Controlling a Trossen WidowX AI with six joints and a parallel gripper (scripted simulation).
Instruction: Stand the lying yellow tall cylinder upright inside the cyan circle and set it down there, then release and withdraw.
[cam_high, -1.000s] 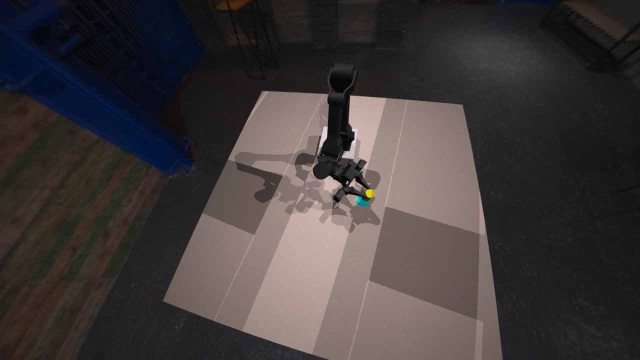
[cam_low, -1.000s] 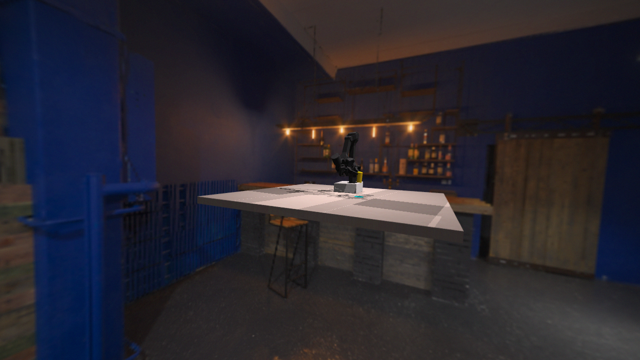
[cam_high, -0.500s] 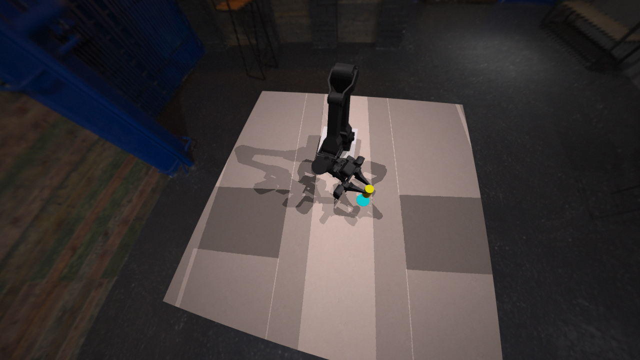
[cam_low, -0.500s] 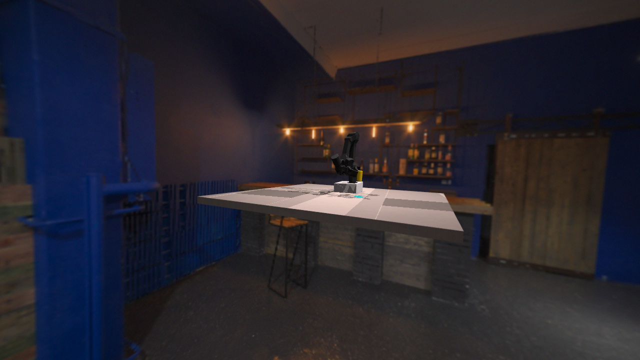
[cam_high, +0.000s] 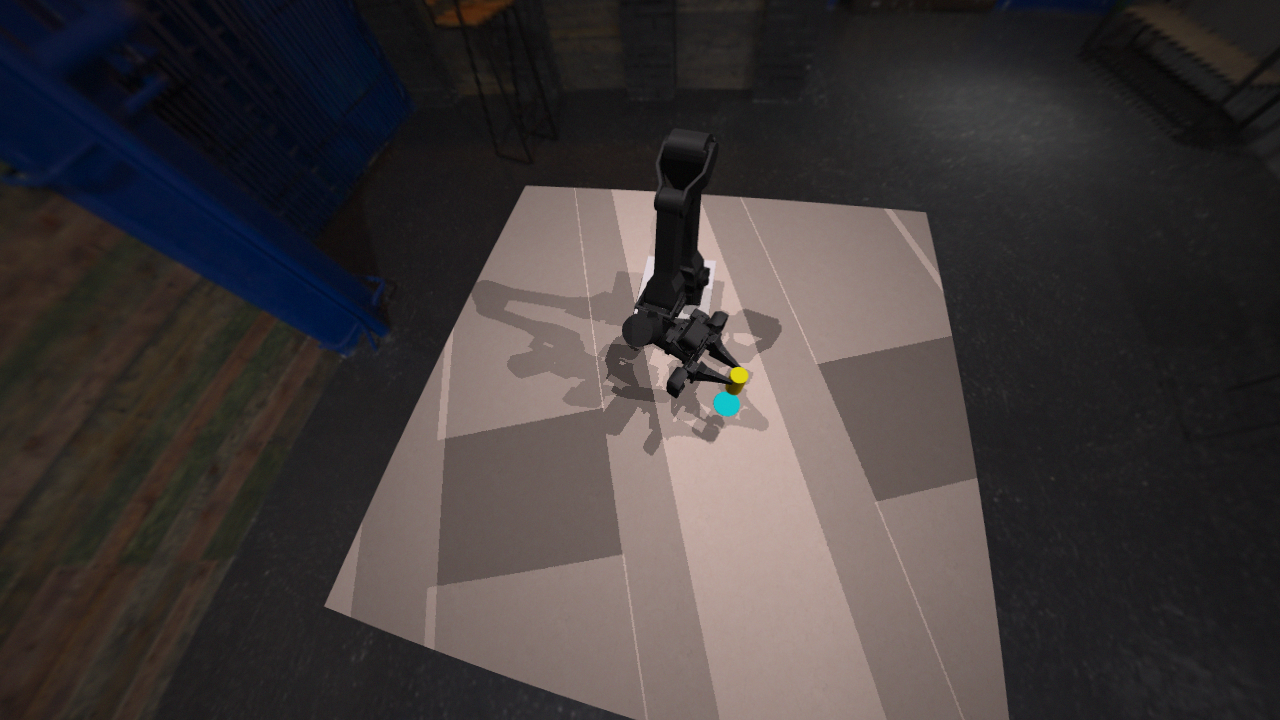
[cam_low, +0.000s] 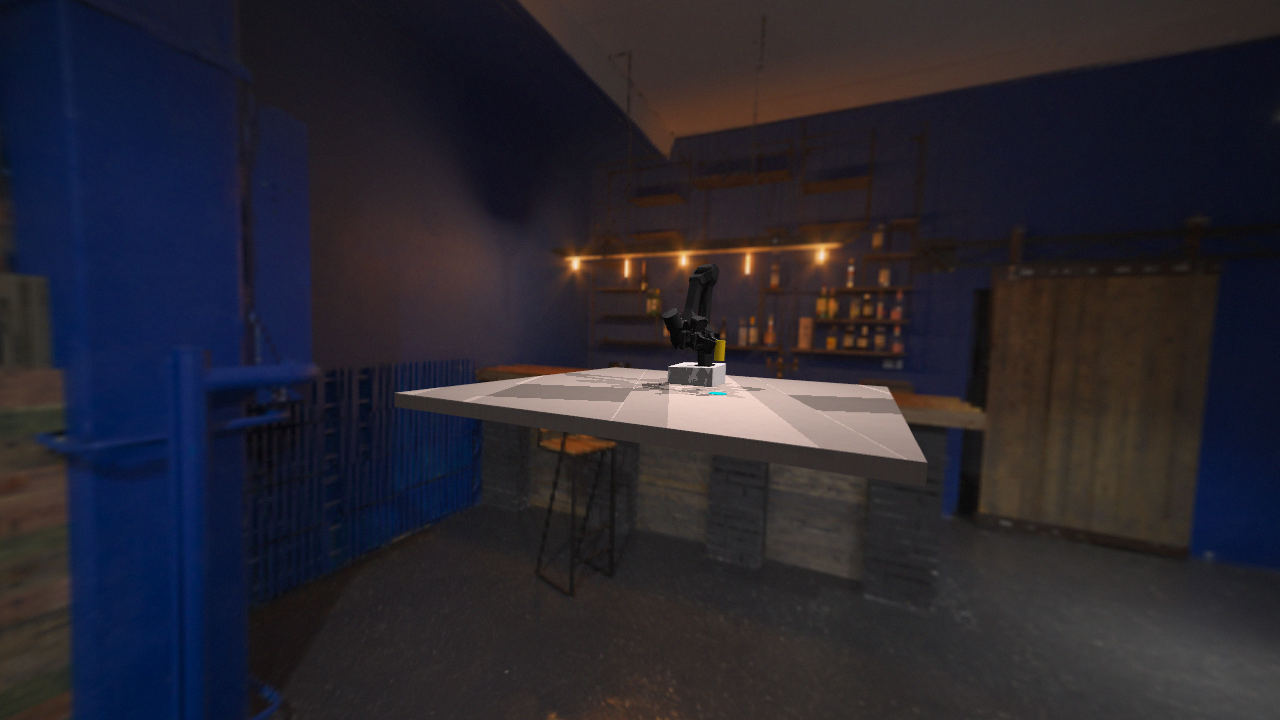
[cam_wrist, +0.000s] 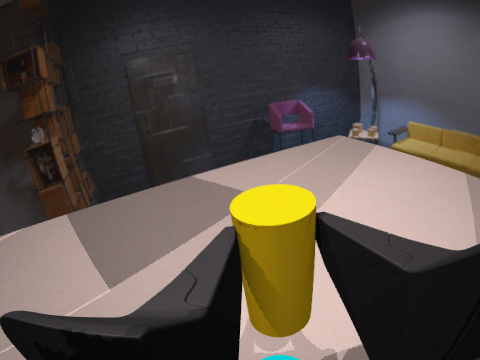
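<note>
My gripper tip is 170 mm above the cyan circle. The rest, counted from my gripper tip: yellow tall cylinder 20 mm below.
</note>
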